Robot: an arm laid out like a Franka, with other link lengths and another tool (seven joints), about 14 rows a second.
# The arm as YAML. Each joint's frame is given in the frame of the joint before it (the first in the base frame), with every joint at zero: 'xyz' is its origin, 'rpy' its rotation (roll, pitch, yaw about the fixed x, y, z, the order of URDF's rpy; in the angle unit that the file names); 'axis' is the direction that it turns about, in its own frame. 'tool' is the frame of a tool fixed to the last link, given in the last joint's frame.
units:
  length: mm
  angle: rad
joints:
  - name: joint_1
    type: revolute
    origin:
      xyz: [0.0, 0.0, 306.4]
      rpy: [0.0, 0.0, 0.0]
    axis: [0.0, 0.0, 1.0]
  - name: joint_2
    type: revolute
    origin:
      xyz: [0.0, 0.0, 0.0]
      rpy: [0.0, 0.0, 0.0]
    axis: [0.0, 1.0, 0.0]
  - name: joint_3
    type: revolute
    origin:
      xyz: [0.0, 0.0, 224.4]
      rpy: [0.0, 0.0, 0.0]
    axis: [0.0, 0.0, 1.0]
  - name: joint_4
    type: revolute
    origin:
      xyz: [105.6, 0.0, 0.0]
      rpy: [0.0, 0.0, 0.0]
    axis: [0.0, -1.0, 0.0]
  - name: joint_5
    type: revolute
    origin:
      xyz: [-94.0, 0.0, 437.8]
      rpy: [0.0, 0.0, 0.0]
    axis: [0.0, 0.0, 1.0]
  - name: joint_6
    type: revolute
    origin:
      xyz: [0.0, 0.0, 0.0]
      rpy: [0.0, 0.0, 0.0]
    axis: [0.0, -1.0, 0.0]
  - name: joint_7
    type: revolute
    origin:
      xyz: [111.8, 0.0, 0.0]
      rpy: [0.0, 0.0, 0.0]
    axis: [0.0, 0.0, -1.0]
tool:
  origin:
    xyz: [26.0, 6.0, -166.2]
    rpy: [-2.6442, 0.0, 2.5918]
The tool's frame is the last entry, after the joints.
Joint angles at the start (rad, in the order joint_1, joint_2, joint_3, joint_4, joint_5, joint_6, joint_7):
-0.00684 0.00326 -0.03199 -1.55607 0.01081 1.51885 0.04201
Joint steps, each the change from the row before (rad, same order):
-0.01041 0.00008 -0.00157 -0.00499 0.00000 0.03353 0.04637
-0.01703 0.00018 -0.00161 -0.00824 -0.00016 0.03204 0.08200
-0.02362 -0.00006 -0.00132 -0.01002 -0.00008 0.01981 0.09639
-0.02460 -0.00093 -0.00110 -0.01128 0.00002 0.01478 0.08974
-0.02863 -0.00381 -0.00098 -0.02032 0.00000 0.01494 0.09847
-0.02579 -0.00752 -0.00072 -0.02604 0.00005 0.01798 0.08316
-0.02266 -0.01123 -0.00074 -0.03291 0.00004 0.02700 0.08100
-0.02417 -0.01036 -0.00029 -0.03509 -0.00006 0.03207 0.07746
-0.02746 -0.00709 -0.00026 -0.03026 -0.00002 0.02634 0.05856
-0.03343 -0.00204 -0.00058 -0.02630 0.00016 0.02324 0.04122
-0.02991 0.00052 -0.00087 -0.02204 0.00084 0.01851 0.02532
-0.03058 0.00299 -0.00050 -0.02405 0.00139 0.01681 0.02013
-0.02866 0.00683 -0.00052 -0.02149 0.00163 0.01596 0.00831
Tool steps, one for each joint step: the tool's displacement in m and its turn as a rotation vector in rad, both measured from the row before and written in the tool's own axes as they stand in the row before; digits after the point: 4 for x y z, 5 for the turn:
-0.0098 -0.0051 0.0006 -0.01675 0.00750 0.06238
-0.0129 -0.0079 0.0046 -0.01484 0.03167 0.09742
-0.0148 -0.0104 0.0088 -0.00667 0.05124 0.11035
-0.0153 -0.0098 0.0095 -0.00320 0.05206 0.10321
-0.0176 -0.0098 0.0131 0.00138 0.06139 0.11260
-0.0164 -0.0074 0.0123 0.00038 0.05230 0.09662
-0.0154 -0.0051 0.0113 -0.00498 0.04771 0.09315
-0.0168 -0.0035 0.0118 -0.00696 0.04598 0.09128
-0.0189 -0.0029 0.0118 -0.00311 0.03969 0.07688
-0.0230 -0.0020 0.0130 0.00086 0.03520 0.06678
-0.0208 -0.0006 0.0122 0.00365 0.02734 0.04944
-0.0208 0.0008 0.0149 0.00958 0.02657 0.04454
-0.0195 0.0025 0.0154 0.01161 0.02067 0.03229

